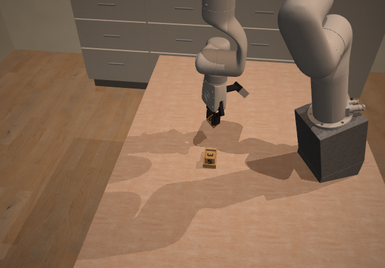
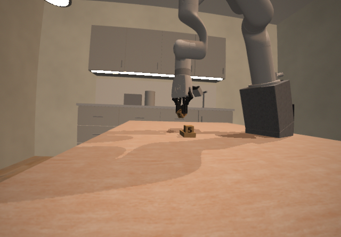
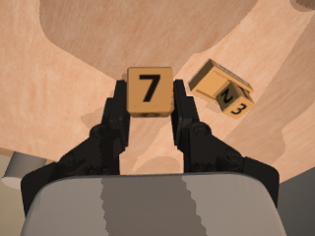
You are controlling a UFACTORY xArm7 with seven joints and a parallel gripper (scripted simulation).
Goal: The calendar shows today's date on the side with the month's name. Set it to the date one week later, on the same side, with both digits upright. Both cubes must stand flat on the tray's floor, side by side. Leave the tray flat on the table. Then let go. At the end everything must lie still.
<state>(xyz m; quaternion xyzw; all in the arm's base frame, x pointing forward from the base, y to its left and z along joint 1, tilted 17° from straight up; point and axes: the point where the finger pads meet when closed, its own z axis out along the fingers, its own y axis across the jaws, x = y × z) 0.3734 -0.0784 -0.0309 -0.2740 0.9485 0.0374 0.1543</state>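
The wooden cube is 20 mm below my hand.
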